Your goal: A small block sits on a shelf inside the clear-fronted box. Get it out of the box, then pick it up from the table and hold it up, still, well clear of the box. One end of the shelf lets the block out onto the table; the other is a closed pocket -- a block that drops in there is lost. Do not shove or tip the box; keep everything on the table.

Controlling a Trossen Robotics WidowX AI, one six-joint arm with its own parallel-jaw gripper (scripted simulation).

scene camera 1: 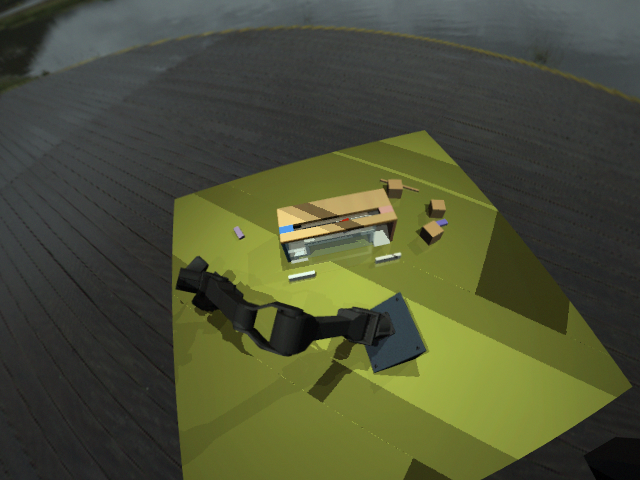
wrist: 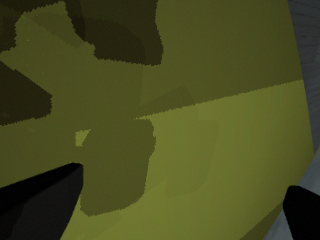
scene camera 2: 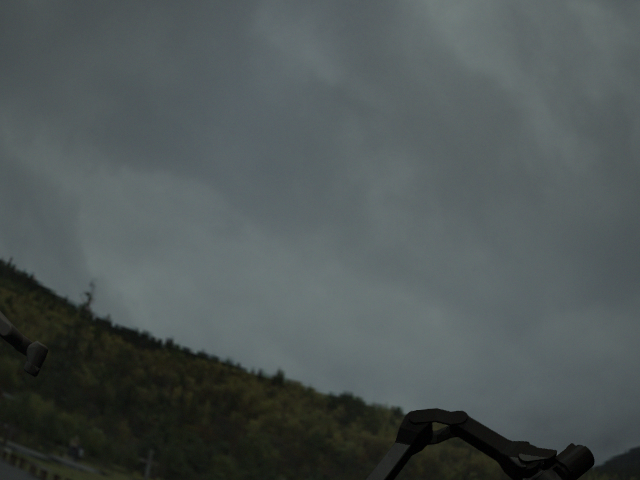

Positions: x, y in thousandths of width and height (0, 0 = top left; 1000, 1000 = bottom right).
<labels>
A box (scene camera 1: 487, 478) is 0.85 m from the lens.
</labels>
